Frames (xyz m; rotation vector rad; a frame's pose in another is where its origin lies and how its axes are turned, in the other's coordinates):
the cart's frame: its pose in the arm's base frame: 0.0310 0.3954 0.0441 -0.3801 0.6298 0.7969
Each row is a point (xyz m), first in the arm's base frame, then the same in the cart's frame.
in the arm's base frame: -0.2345 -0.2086 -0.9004
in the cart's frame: 0.1461 -0.1115 -1.1374
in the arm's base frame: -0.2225 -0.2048 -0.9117
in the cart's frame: 0.1619 -0.1172 -1.1393
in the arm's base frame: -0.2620 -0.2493 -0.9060
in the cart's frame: 0.1131 -0.1166 -1.1738
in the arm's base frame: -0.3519 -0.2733 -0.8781
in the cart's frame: 0.0341 -0.0662 -1.1994
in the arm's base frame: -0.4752 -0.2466 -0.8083
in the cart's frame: -0.0626 0.0387 -1.1788
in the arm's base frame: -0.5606 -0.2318 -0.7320
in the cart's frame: -0.1497 0.1067 -1.1454
